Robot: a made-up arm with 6 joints. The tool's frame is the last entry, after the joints. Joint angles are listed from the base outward. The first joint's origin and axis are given. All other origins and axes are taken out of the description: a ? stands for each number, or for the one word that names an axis. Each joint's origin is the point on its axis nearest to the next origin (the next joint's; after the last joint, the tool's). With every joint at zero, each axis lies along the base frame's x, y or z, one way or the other. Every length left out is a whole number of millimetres.
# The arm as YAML. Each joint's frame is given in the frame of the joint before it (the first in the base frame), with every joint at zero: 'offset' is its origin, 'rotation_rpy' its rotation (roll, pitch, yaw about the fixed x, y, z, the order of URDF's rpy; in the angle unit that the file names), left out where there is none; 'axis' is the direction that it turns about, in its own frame. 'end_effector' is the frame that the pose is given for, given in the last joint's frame.
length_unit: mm
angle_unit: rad
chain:
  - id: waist
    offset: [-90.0, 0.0, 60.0]
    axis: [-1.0, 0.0, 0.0]
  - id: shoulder
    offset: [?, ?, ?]
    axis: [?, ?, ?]
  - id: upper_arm
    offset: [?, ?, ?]
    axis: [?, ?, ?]
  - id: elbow
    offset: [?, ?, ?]
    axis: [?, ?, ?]
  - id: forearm
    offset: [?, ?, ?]
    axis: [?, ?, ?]
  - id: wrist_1
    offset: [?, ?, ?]
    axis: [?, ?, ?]
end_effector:
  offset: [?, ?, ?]
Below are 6 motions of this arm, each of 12 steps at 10 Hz.
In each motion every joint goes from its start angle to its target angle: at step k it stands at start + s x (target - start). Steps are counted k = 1, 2, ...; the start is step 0. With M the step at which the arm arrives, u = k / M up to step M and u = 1 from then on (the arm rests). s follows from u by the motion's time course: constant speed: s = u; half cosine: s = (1 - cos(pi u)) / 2; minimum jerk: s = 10 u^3 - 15 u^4 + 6 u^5.
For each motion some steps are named. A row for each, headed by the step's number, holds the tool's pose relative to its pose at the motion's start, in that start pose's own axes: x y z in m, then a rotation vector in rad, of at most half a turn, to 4 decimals.
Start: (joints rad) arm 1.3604 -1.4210 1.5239 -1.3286 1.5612 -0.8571
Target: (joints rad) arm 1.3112 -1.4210 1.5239 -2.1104 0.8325 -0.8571
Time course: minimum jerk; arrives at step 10
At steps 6, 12:
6: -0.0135 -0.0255 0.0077 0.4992 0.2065 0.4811
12: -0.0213 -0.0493 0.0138 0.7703 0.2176 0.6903

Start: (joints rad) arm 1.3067 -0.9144 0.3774 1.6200 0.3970 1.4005
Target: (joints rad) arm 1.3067 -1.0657 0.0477 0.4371 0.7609 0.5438
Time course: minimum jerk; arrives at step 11
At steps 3, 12:
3: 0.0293 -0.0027 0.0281 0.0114 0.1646 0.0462
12: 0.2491 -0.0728 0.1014 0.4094 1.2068 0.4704

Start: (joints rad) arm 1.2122 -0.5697 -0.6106 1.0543 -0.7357 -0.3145
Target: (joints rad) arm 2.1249 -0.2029 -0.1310 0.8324 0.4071 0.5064
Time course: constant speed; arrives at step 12
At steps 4, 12:
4: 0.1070 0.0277 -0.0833 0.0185 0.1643 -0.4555
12: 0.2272 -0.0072 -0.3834 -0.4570 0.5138 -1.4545

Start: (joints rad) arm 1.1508 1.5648 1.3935 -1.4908 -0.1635 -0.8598
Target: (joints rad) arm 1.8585 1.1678 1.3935 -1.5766 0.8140 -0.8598
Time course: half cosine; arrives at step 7
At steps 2, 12:
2: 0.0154 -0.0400 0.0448 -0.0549 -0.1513 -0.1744
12: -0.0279 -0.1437 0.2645 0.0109 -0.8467 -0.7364

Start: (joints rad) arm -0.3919 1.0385 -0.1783 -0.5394 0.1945 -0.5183
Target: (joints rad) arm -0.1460 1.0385 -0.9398 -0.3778 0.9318 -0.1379
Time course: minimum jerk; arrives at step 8
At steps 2, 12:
2: 0.0133 0.0061 -0.0106 -0.0201 0.0378 -0.0680
12: 0.0797 0.0387 -0.1296 -0.3306 0.2356 -0.6392

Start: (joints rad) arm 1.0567 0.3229 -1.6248 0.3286 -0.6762 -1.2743
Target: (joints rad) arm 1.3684 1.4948 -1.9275 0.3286 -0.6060 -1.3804
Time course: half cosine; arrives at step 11
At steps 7, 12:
7: -0.2028 0.1313 -0.1475 -0.3072 -0.7836 0.0808
12: -0.2482 0.2033 -0.2486 -0.4903 -1.0686 0.0255

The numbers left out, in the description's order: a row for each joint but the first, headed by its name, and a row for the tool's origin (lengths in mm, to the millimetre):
shoulder: xyz 0.0 130.0 -300.0, axis 0.0 1.0 0.0
upper_arm: xyz 0.0 0.0 240.0, axis 0.0 0.0 -1.0
elbow: xyz 210.0 20.0 0.0, axis -1.0 0.0 0.0
forearm: xyz 0.0 -20.0 110.0, axis 0.0 0.0 -1.0
wrist_1: xyz 90.0 110.0 0.0, axis 0.0 0.0 -1.0
tool: xyz -60.0 70.0 0.0

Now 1 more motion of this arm.
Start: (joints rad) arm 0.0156 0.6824 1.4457 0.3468 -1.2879 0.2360
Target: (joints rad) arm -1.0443 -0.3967 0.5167 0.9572 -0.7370 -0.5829
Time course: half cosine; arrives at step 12
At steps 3, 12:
3: -0.0604 0.0029 0.0066 0.0460 -0.0783 0.2822
12: -0.3594 -0.1476 -0.0326 0.1379 -0.9593 1.1441

